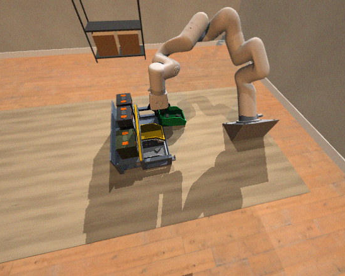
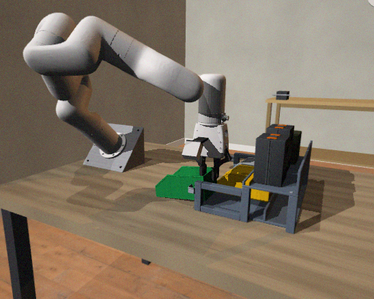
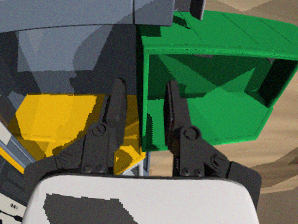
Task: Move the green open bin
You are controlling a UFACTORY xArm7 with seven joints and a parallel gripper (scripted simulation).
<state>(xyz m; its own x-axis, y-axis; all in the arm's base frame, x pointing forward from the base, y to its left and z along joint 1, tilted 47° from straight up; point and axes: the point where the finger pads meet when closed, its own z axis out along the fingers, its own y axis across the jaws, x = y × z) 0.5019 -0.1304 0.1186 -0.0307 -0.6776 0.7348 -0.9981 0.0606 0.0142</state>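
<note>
My gripper is now 80 mm past the green open bin and 50 mm above it. The rest, counted from my hand: yellow bin (90 mm ahead, 110 mm to the left, 50 mm below); then grey bin (90 mm ahead, 220 mm to the left, 50 mm below).
</note>
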